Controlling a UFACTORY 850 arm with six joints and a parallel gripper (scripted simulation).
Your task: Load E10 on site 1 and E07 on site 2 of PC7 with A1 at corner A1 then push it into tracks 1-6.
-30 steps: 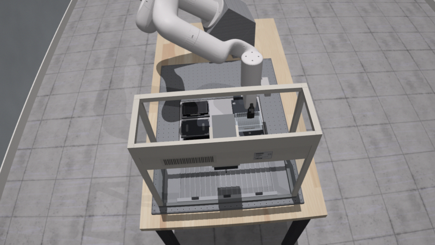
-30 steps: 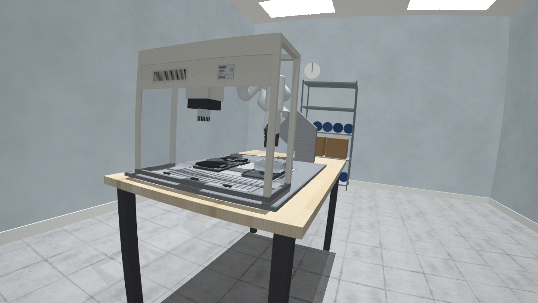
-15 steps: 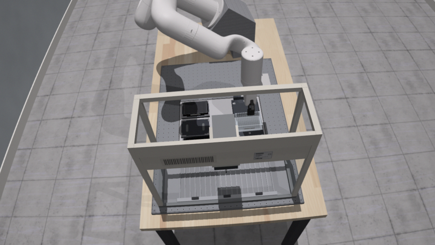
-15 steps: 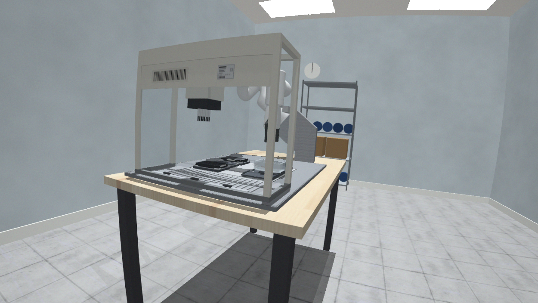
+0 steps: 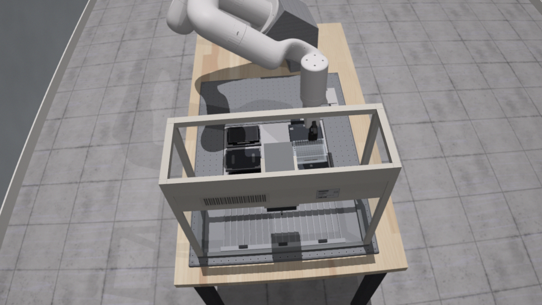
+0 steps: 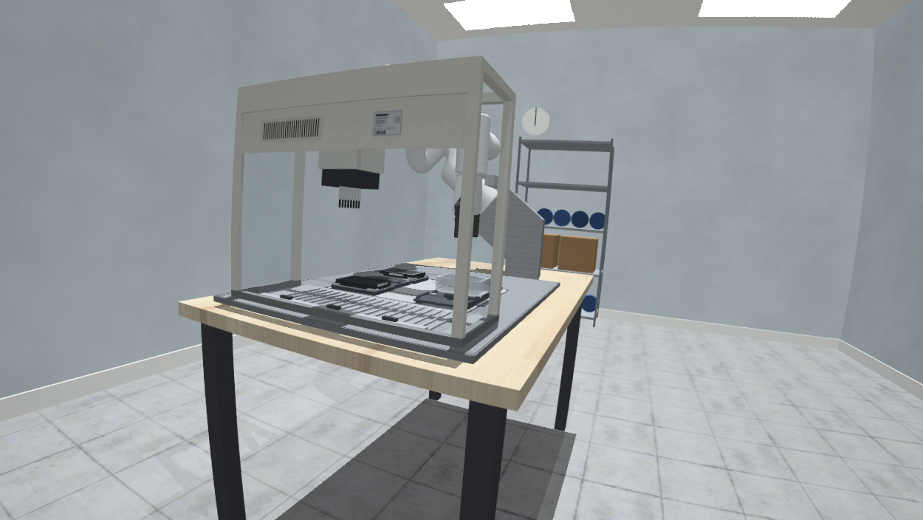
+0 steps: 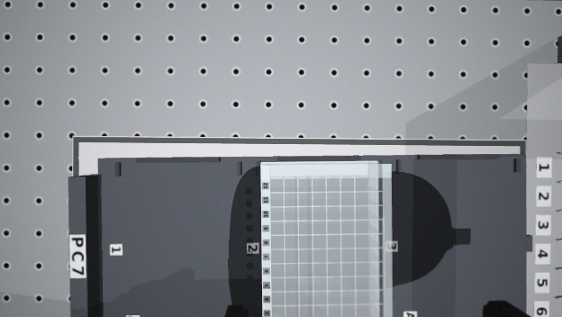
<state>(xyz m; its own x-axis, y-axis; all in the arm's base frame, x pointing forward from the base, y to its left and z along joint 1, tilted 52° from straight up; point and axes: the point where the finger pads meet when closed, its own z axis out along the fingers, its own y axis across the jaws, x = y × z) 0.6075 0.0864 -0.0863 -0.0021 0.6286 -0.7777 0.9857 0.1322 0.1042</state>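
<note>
My gripper is now 120 mm past the nest S1, 260 mm to the left of it and 160 mm above it. Round my hand: dark plate carrier PC7: 10 mm behind, 150 mm below; then clear deep-well block E07: 140 mm below; then nest S2: 10 mm behind, 260 mm to the right, 160 mm below.
</note>
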